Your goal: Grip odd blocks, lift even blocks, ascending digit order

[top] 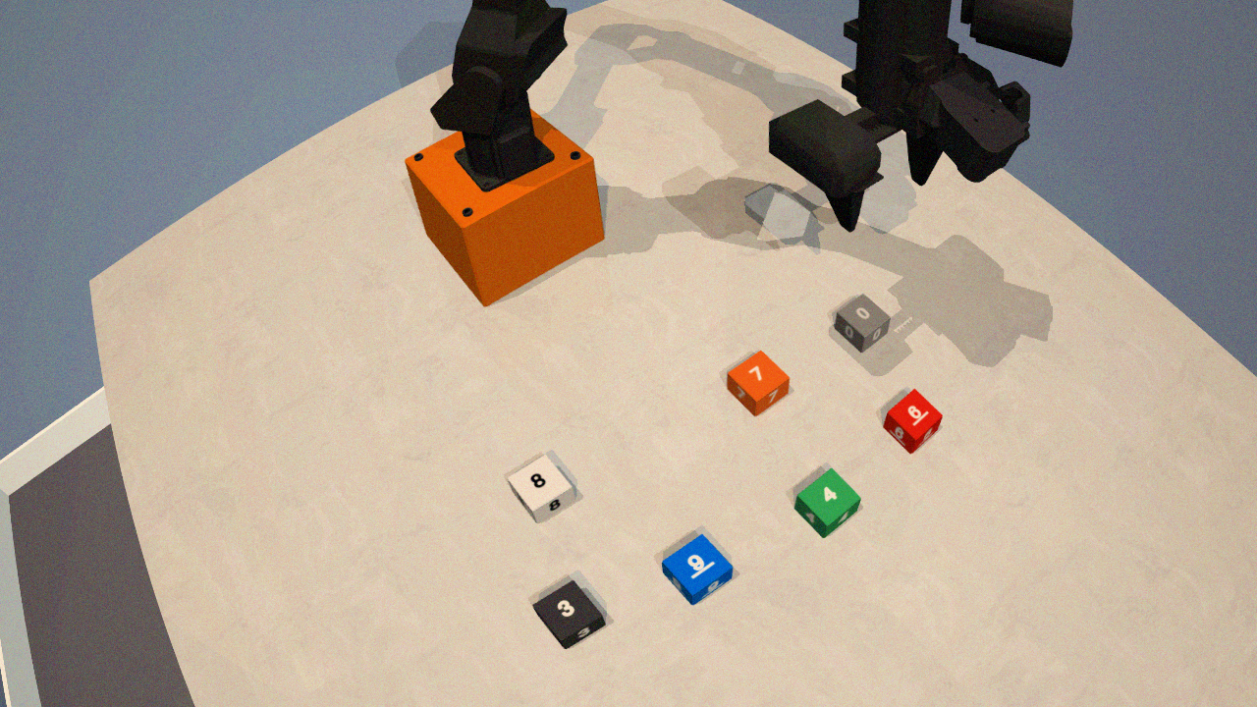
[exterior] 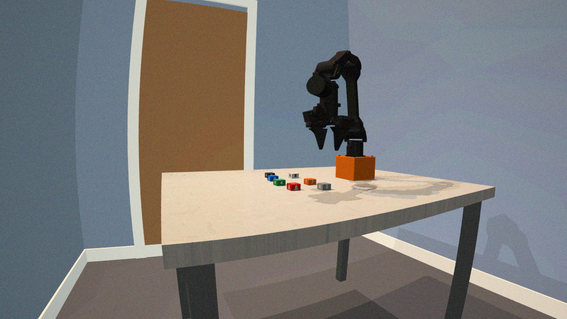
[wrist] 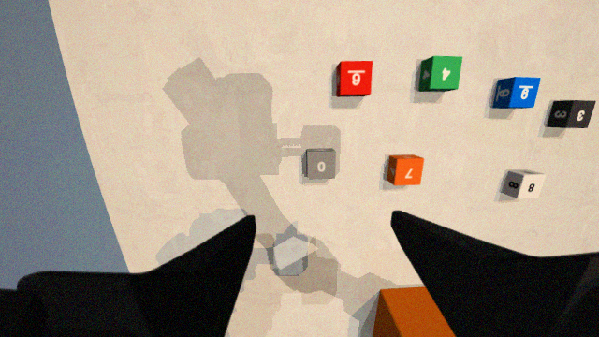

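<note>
My gripper tip is 12 cm above the grey block, 1 cm to the left of it and 1 cm short of it. Round my gripper tip: green block: 14 cm to the right, 12 cm below, 11 cm ahead; red block: 12 cm below, 10 cm ahead, 4 cm to the right; orange 7 block: 12 cm below, 11 cm to the right.
</note>
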